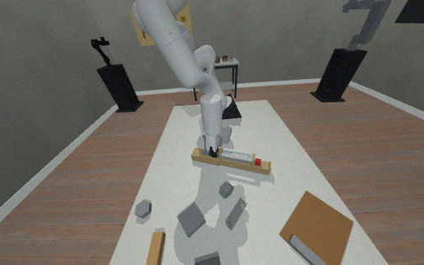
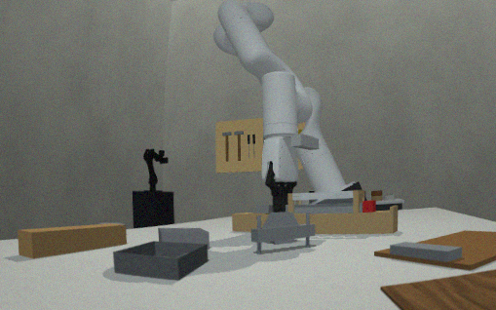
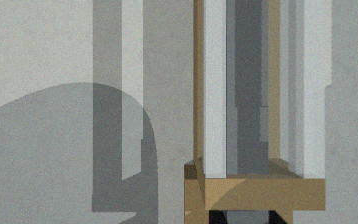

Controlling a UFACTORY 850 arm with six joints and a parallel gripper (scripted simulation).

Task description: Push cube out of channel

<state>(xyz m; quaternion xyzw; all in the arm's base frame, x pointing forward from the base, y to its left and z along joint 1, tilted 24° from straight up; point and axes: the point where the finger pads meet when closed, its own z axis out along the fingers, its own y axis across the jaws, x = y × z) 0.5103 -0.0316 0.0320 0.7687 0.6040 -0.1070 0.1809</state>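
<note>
The red cube lies 6 cm ahead of my hand, 21 cm to the left of it and 1 cm below it. Round my hand: channel (3 cm ahead, 11 cm to the left, 1 cm below); then grey stick (1 cm below); then grey tray (47 cm ahead, 6 cm below).
</note>
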